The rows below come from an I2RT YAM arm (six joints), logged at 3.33 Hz.
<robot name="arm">
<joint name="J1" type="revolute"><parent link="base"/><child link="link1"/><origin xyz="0.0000 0.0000 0.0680" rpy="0.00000 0.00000 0.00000"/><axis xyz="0 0 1"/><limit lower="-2.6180" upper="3.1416"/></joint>
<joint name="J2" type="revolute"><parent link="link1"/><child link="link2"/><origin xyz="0.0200 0.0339 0.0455" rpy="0.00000 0.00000 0.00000"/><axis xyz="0 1 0"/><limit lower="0.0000" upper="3.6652"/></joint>
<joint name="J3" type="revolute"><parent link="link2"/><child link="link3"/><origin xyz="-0.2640 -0.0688 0.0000" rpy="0.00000 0.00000 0.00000"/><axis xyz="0 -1 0"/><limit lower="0.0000" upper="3.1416"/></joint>
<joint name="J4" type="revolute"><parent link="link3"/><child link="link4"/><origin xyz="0.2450 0.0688 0.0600" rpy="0.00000 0.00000 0.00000"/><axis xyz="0 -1 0"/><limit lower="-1.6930" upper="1.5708"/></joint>
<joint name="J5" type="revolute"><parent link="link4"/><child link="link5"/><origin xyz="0.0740 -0.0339 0.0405" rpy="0.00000 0.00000 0.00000"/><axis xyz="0 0 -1"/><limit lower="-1.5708" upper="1.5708"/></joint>
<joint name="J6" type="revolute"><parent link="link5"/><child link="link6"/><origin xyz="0.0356 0.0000 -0.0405" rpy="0.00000 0.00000 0.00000"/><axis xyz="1 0 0"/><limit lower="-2.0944" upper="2.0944"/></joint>
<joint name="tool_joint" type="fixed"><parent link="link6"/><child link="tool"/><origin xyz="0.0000 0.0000 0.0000" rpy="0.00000 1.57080 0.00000"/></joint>
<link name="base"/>
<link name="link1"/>
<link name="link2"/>
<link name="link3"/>
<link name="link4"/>
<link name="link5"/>
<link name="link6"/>
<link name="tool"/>
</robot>
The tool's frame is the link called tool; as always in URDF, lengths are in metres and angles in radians.
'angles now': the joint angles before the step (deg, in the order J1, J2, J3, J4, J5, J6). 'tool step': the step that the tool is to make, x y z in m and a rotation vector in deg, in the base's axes. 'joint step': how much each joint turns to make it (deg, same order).
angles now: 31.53 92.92 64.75 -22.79 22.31 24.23
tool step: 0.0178 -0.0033 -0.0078 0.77 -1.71 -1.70
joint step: -1.93 3.00 0.85 4.14 0.01 -0.34
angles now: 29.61 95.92 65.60 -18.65 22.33 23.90
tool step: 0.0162 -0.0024 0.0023 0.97 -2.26 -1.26
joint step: -1.55 2.13 2.18 2.55 -0.02 -0.41
